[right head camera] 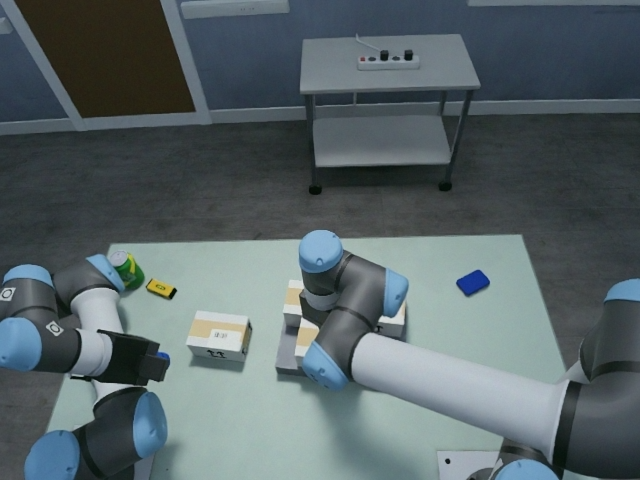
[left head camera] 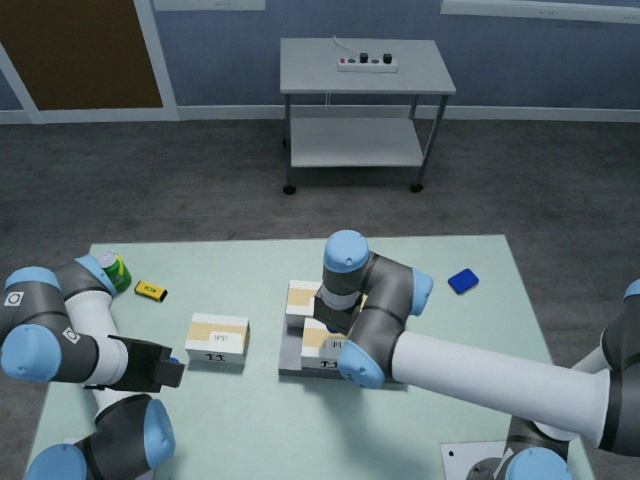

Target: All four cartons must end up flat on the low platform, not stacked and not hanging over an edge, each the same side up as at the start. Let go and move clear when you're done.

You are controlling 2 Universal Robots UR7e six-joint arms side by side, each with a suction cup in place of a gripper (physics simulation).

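Places are measured from the left arm's base along level axes (x ahead, y left, z up), in millimetres.
Pixels of known places: left arm's base at its link origin: [right head camera: 102, 477].
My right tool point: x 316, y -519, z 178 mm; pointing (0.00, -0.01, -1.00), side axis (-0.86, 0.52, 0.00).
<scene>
Ahead of a thing's pixels: the offset from my right tool point to its top centre.
One white-and-tan carton @(102 mm down, 29 mm ahead, 285 mm left) [left head camera: 217, 336] [right head camera: 219, 334] lies flat on the table, left of the low grey platform @(130 mm down, 52 mm ahead, 37 mm right) [left head camera: 290, 356] [right head camera: 287, 353]. A carton @(54 mm down, 100 mm ahead, 39 mm left) [left head camera: 301, 302] [right head camera: 293, 304] sits at the platform's back left, another @(54 mm down, 10 mm back, 1 mm left) [left head camera: 316, 343] [right head camera: 306, 338] in front of it. A third carton @(54 mm down, 87 mm ahead, 116 mm right) [right head camera: 393, 319], at the back right, is mostly hidden by the right arm. My left gripper [left head camera: 174, 360] [right head camera: 163, 359] is open, its blue cup empty beside the table carton. My right gripper [left head camera: 332, 329] is over the front carton's top; whether it touches or holds it cannot be told, and its cup is hidden in the right head view.
A green can @(55 mm down, 218 mm ahead, 595 mm left) [left head camera: 114, 271] [right head camera: 127, 269] and a yellow block @(158 mm down, 184 mm ahead, 499 mm left) [left head camera: 150, 290] [right head camera: 161, 288] are at the back left. A blue block @(160 mm down, 217 mm ahead, 403 mm right) [left head camera: 463, 281] [right head camera: 473, 282] is at the back right. The right arm reaches across the platform from the right. A trolley [left head camera: 310, 91] stands behind the table.
</scene>
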